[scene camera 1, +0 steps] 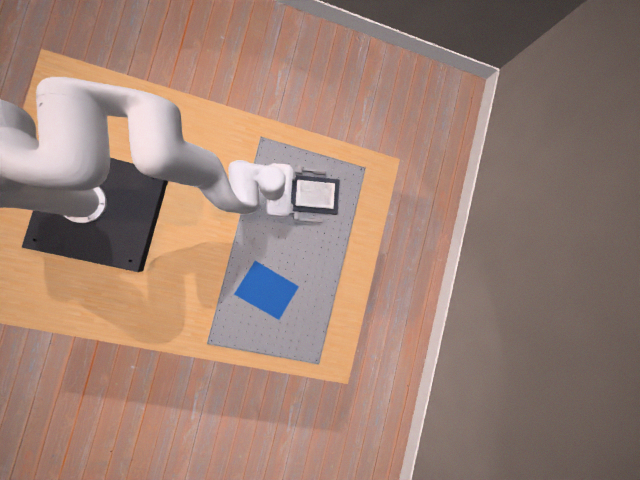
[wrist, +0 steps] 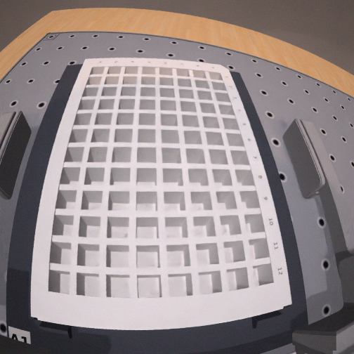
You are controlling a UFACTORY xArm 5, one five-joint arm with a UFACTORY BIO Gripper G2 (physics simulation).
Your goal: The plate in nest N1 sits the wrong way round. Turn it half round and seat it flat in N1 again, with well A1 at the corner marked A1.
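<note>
The white plate (scene camera 1: 316, 194) (wrist: 148, 180) lies in the dark nest N1 (scene camera 1: 316, 210) (wrist: 29, 200). In the wrist view its printed numbers run down the right side, from 1 at the far end to 12 at the near end. The A1 label (wrist: 20, 336) is at the nest's near left corner, beside the row-12 end. Whether the plate is fully flat is hard to tell. My gripper (scene camera 1: 310, 195) (wrist: 159, 157) is open and empty, one finger on each side of the plate's long sides, apart from it and the nest.
The nest stands on a grey perforated board (scene camera 1: 310, 253) (wrist: 295, 100) on the wooden table (scene camera 1: 361, 258) (wrist: 200, 30). A blue rectangle (scene camera 1: 266, 290) lies elsewhere on the board. The arm's black base plate (scene camera 1: 126, 222) is at the left in the scene view.
</note>
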